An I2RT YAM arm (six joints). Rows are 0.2 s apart.
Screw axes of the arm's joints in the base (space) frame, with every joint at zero. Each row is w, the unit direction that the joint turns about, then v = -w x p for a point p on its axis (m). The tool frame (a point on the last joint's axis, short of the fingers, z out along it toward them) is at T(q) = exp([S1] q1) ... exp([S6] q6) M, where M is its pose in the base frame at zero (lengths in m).
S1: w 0 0 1 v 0.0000 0.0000 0.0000
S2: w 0 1 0 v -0.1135 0.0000 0.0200
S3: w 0 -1 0 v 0.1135 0.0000 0.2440
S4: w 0 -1 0 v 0.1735 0.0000 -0.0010
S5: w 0 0 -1 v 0.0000 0.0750 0.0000
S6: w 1 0 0 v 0.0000 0.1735 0.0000
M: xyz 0.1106 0.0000 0.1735 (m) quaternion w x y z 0.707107 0 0.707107 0
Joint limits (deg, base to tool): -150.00..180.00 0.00..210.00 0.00..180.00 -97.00..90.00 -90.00..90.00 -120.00..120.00
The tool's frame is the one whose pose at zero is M.
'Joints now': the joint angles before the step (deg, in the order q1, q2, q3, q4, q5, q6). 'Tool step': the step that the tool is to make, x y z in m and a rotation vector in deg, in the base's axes. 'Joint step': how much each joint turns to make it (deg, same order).
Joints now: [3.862 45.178 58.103 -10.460 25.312 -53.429]
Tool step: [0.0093 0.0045 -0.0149 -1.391 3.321 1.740]
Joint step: [1.154 0.957 -2.208 0.268 -0.606 -1.235]
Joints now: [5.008 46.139 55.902 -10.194 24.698 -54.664]
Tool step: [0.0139 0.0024 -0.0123 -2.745 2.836 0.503]
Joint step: [0.340 2.291 -1.587 1.943 -0.103 -2.729]
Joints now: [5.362 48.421 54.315 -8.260 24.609 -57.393]
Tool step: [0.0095 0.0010 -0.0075 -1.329 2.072 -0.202]
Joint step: [0.089 1.851 -0.534 0.709 0.353 -1.222]
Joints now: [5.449 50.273 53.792 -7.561 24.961 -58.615]
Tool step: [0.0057 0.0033 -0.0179 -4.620 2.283 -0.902]
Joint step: [1.142 0.445 -3.783 3.527 2.372 -4.663]
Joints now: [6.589 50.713 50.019 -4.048 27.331 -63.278]
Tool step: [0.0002 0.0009 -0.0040 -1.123 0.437 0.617]
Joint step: [0.193 -0.176 -0.985 0.806 -0.335 -1.232]
